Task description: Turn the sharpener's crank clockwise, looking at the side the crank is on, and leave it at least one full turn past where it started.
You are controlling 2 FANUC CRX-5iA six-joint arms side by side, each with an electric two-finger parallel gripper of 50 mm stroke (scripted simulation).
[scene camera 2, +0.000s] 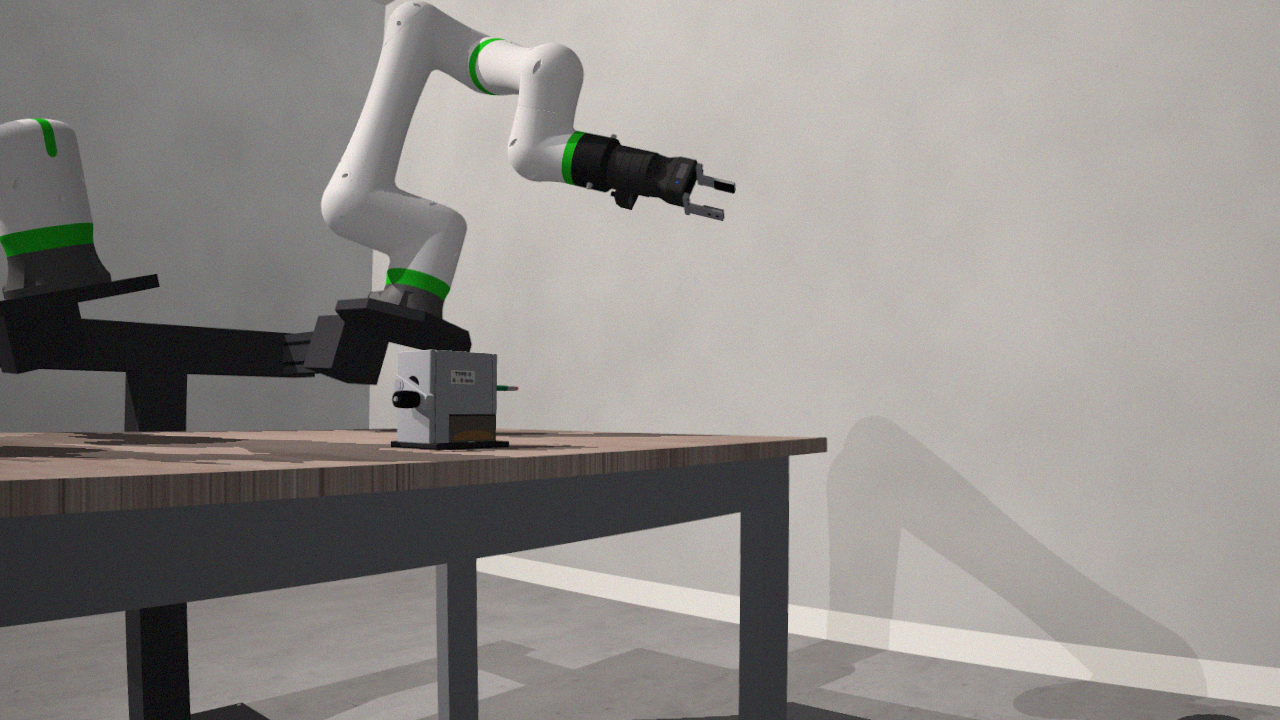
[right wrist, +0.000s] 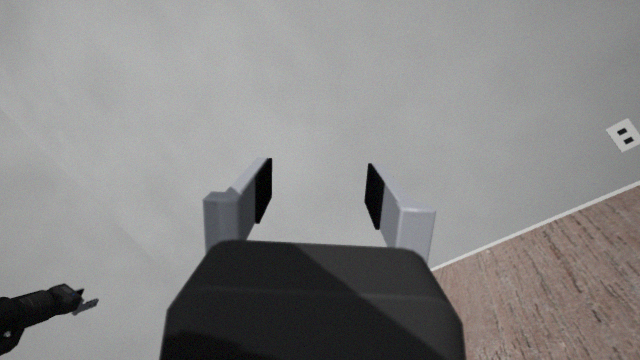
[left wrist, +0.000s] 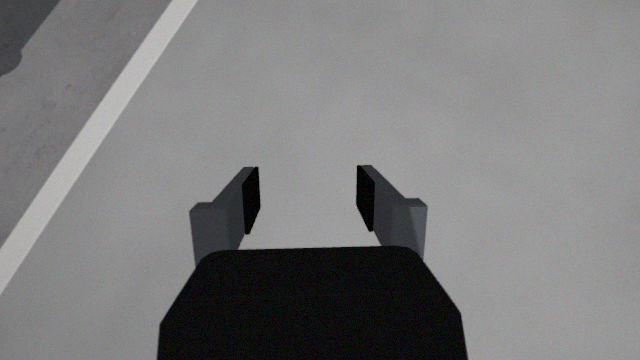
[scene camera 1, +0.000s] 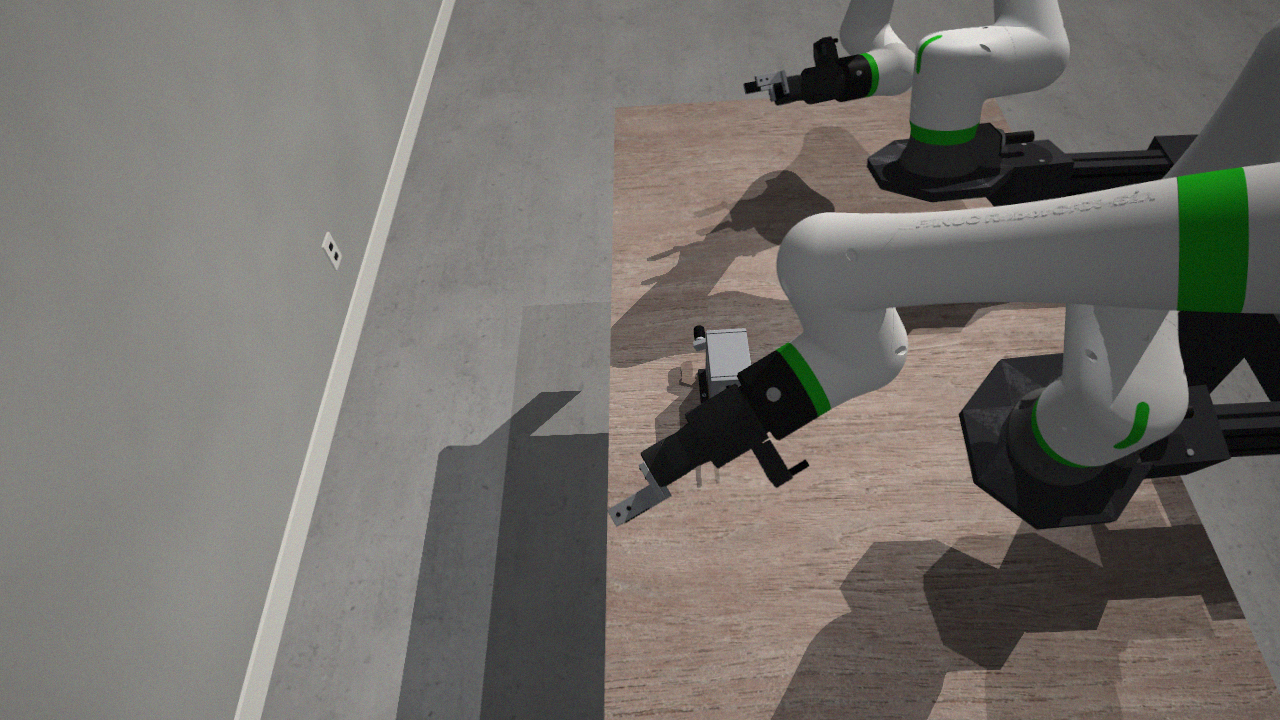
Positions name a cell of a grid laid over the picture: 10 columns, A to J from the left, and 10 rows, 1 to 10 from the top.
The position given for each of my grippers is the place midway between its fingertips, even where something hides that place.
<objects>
My left gripper shows in scene camera 2 (F3), in the right wrist view (B9), in the left wrist view (E6) and in scene camera 1 (E8). My right gripper shows in the right wrist view (E6) and in scene camera 1 (F2); in scene camera 2 it is out of frame, in the left wrist view it is out of frame.
</objects>
